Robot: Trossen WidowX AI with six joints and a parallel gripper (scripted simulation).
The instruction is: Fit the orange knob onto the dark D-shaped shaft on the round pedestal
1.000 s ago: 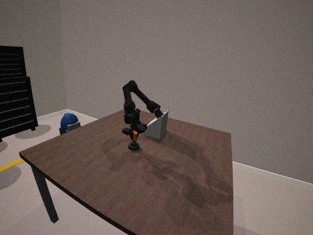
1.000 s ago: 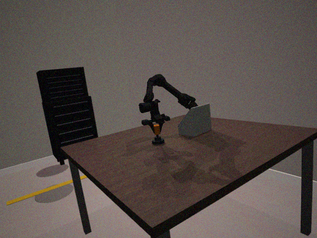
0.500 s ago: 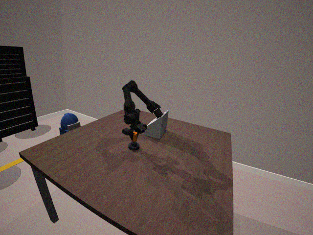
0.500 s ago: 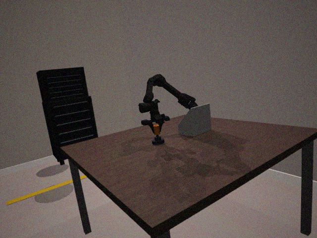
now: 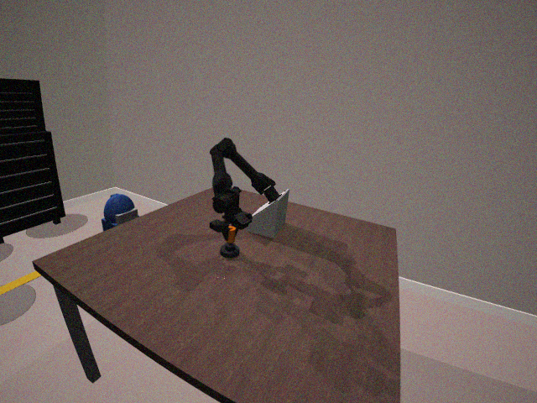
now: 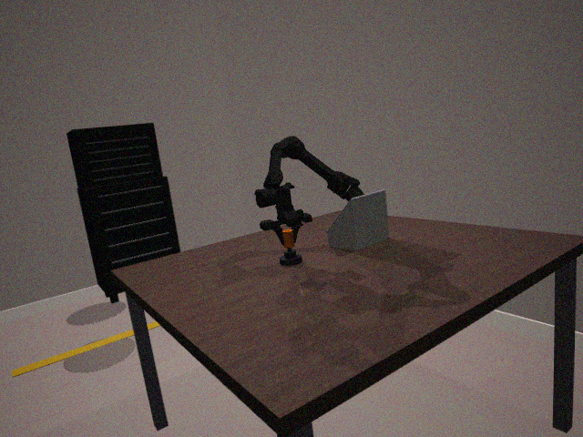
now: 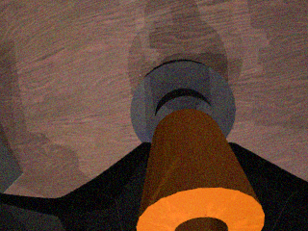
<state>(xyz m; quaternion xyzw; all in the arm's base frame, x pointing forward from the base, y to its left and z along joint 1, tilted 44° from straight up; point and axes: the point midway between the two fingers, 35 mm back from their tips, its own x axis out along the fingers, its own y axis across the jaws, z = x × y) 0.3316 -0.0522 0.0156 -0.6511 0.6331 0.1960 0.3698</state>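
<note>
Right now my gripper tip is 20 mm below the orange knob. From my gripper tip the other things lie so: round dark pedestal 40 mm below.
</note>
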